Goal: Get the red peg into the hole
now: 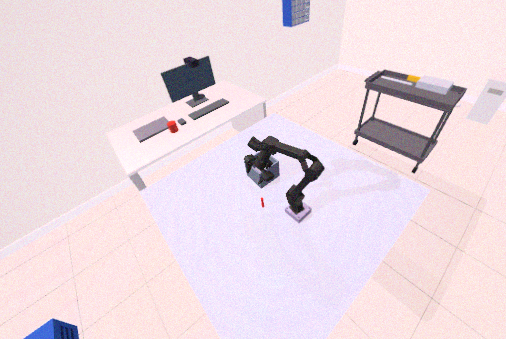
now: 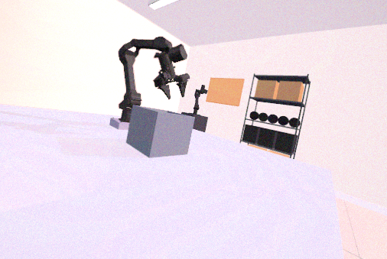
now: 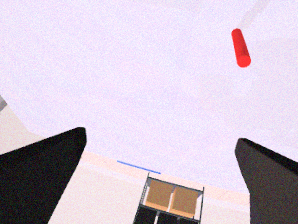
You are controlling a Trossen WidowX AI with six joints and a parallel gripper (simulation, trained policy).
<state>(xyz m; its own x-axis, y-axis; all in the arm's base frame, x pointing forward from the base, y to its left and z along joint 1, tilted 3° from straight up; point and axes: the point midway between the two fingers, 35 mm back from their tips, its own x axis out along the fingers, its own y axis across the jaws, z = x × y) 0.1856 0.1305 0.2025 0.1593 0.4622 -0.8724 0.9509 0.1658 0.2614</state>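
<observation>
My gripper tip is now 6 cm past the red peg, 1 cm to the left of it and 16 cm above it. From my gripper tip the other things lie so: pale plate (15 cm ahead, 14 cm to the right, 15 cm below).
</observation>
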